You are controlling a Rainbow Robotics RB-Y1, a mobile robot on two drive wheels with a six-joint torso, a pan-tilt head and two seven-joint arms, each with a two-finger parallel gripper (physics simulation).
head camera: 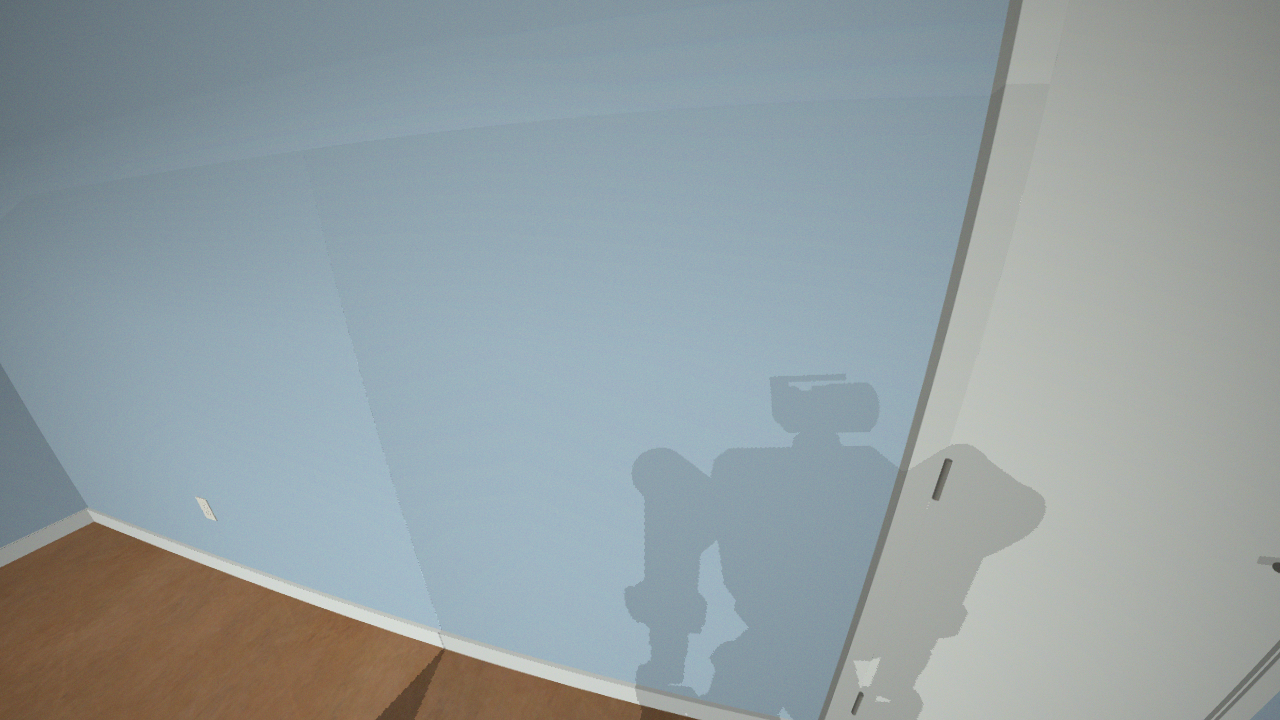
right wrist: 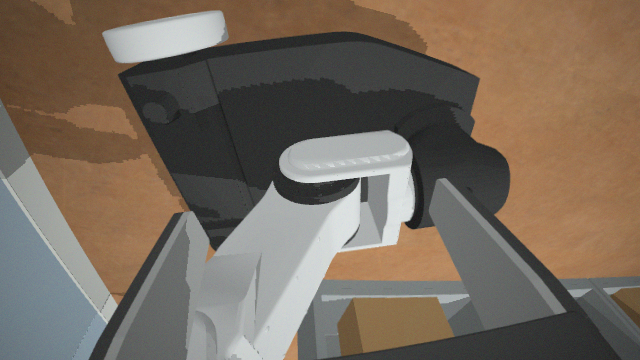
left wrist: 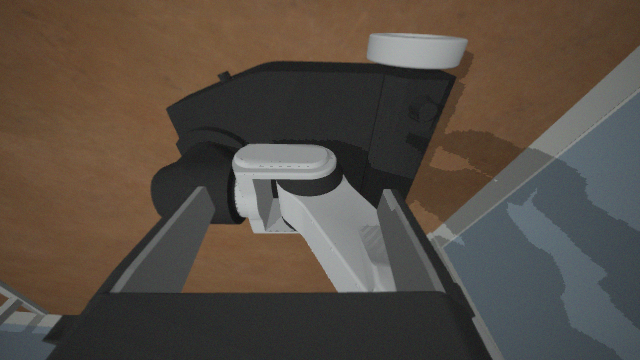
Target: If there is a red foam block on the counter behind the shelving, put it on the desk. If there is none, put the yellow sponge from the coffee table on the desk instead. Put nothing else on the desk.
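Frame: origin at the robot's base, x up, y right, z ahead, level; millimetres.
Seen in the pictures: left gripper, fingertip midpoint: (left wrist: 296, 199); right gripper, fingertip midpoint: (right wrist: 317, 211).
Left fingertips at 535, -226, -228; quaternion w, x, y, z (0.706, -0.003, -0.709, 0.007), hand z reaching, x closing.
A point is followed by its place in that frame, as x, y, z.
My left gripper (left wrist: 296, 199) @(535, -226, -228) is open and empty in the left wrist view, with my own arm and dark base showing beyond its fingers. My right gripper (right wrist: 317, 211) @(535, 223, -225) is open and empty in the right wrist view. The grey shelving (right wrist: 390, 286) @(31, -852, -519) shows in part at the bottom of the right wrist view, beyond the right gripper's fingers. No red foam block, yellow sponge, counter, coffee table or desk can be made out in these views.
A blue wall (head camera: 554, 313) @(1306, -129, 632) fills most of the head view, with my shadow on it. A white door (head camera: 1145, 313) @(1358, 826, 325) stands at the right. Brown floor (head camera: 179, 626) @(0, -1855, 885) shows at the lower left. A cardboard box (right wrist: 400, 320) @(184, -874, -522) sits in the shelving. The wall (left wrist: 575, 210) @(244, 106, 562) is close beside my base.
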